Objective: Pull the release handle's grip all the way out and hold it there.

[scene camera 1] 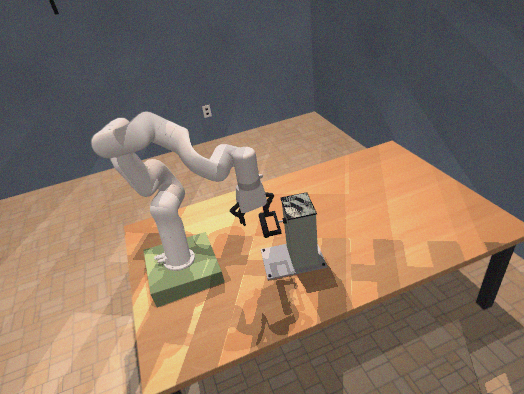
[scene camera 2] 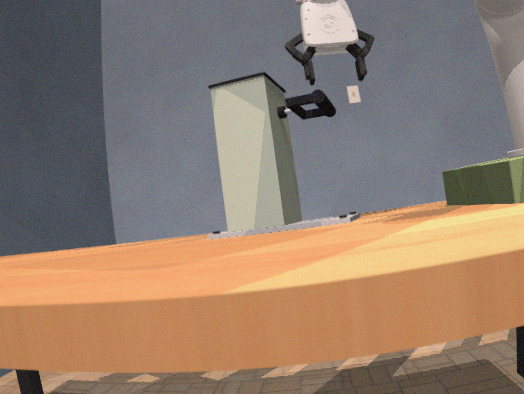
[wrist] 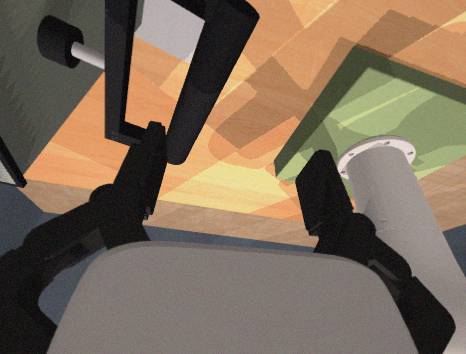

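Observation:
The release handle is a black rectangular loop with a thick outer grip bar (scene camera 1: 264, 225) (scene camera 2: 325, 103) (wrist: 209, 67). A short pale rod (scene camera 2: 288, 111) (wrist: 89, 55) joins it to the side of a tall grey-green housing (scene camera 1: 301, 242) (scene camera 2: 245, 160) (wrist: 35, 95). A short length of the rod shows. My gripper (scene camera 1: 255, 218) (scene camera 2: 337, 80) (wrist: 239, 154) is open and empty, pointing down. In the second scene view its fingertips are above the grip. In the wrist view one finger overlaps the loop's near end, beside the grip bar; the other stands well off on the robot-base side. Contact cannot be told.
The housing stands on a light grey base plate (scene camera 1: 270, 256) (scene camera 2: 320, 223) (wrist: 167, 30) on the wooden table (scene camera 1: 400, 200) (scene camera 2: 250, 335). The arm's base is on a green block (scene camera 1: 202, 245) (scene camera 2: 480, 182) (wrist: 390, 100) on the grip's side of the housing.

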